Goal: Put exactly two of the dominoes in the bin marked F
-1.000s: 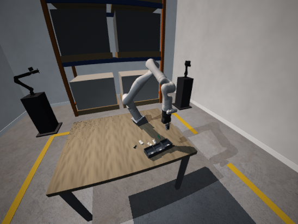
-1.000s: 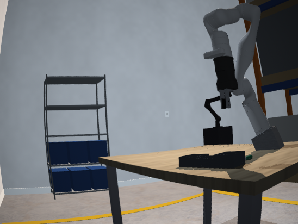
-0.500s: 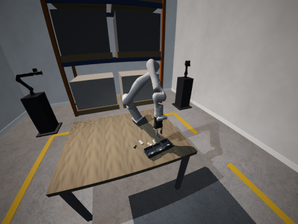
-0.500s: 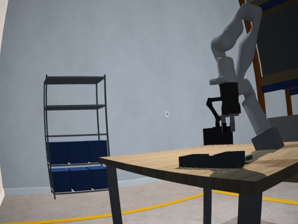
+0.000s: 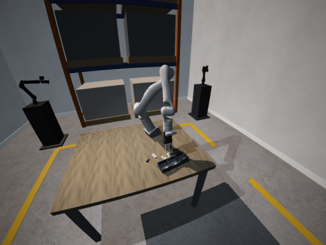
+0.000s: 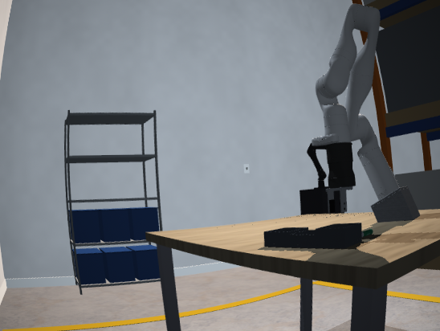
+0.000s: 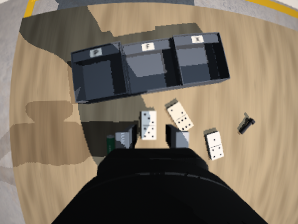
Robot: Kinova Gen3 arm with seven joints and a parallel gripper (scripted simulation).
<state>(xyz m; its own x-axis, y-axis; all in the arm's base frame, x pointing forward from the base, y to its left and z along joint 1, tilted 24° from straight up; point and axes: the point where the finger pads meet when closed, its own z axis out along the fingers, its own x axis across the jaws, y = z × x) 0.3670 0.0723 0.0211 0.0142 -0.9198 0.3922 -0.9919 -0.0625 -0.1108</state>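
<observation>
Now: hand 4 cm past the green cylinder, 7 cm to the right of it and 8 cm above it. Round my hand: dark piece 19 cm to the right, 8 cm below.
</observation>
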